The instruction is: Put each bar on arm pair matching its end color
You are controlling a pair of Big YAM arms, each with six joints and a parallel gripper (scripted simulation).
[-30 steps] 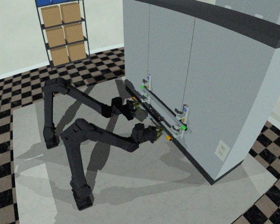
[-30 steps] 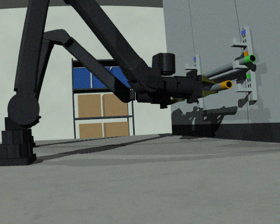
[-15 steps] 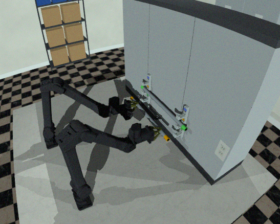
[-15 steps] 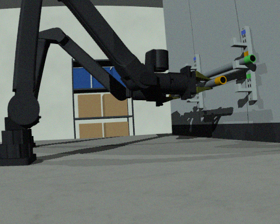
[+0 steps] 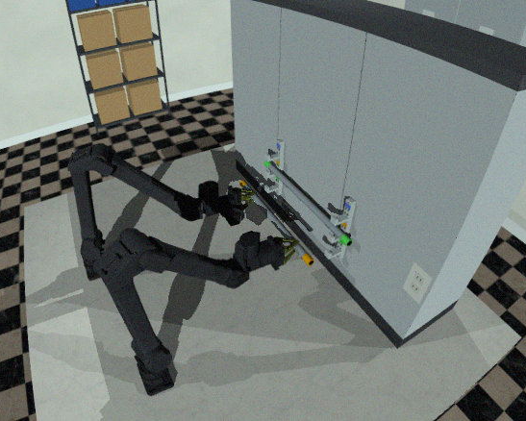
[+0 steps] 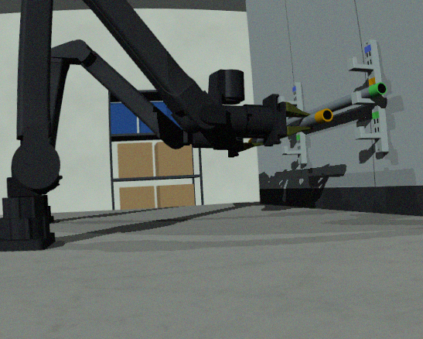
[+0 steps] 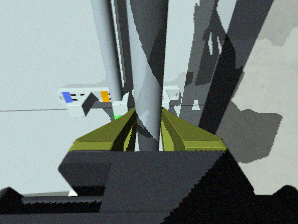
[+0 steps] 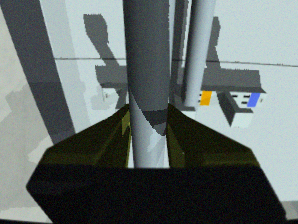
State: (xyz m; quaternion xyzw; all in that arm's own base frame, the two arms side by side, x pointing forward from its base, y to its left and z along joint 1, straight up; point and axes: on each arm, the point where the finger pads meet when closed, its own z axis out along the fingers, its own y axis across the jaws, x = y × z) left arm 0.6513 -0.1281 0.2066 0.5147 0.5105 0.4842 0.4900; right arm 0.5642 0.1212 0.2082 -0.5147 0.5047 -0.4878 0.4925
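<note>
Now: the orange-ended bar 150 mm to the left of my right hand and 20 mm ahead of it. Round my right hand: green-ended bar 140 mm ahead, 120 mm to the left, 50 mm above; then grey cabinet wall 330 mm ahead, 240 mm above, 140 mm to the left; then wall outlet 390 mm to the right, 100 mm ahead, 90 mm above.
</note>
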